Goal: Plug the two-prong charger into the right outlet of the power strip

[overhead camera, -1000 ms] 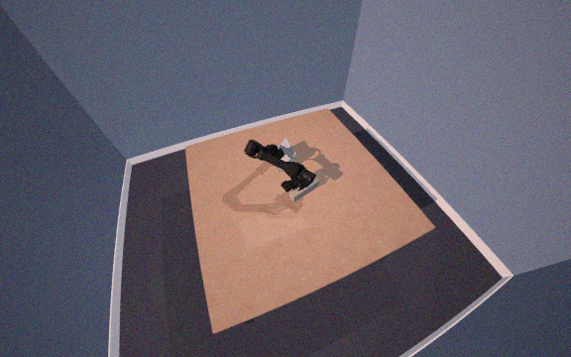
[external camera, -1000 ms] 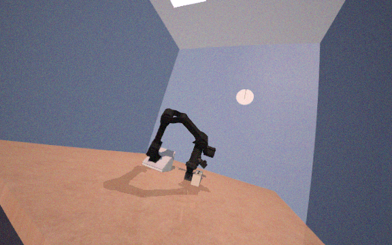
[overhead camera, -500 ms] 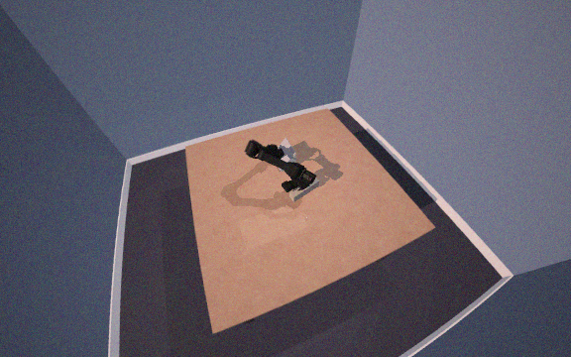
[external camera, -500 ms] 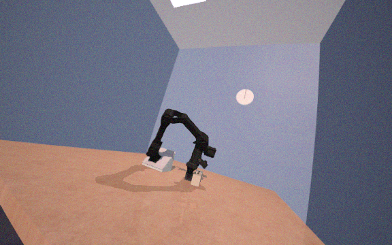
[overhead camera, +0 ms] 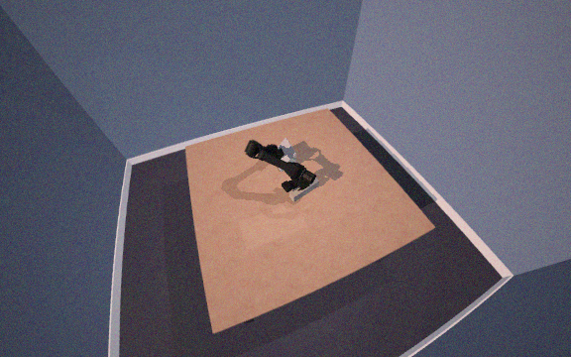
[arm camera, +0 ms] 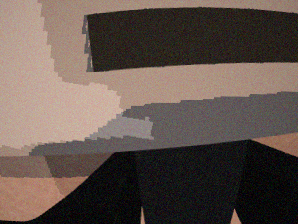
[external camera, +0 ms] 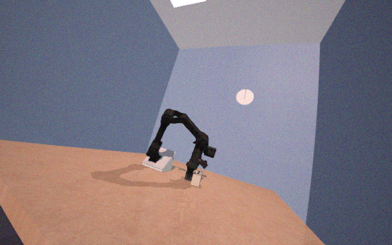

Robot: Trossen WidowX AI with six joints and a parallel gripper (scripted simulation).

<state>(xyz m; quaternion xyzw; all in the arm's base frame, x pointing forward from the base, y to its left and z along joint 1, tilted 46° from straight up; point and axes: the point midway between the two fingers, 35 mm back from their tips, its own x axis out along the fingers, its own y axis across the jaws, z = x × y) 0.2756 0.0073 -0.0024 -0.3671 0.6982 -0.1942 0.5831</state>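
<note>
Right now my gripper tip is 20 mm short of the dark charger, 10 mm to the right of it and 10 mm below it.
</note>
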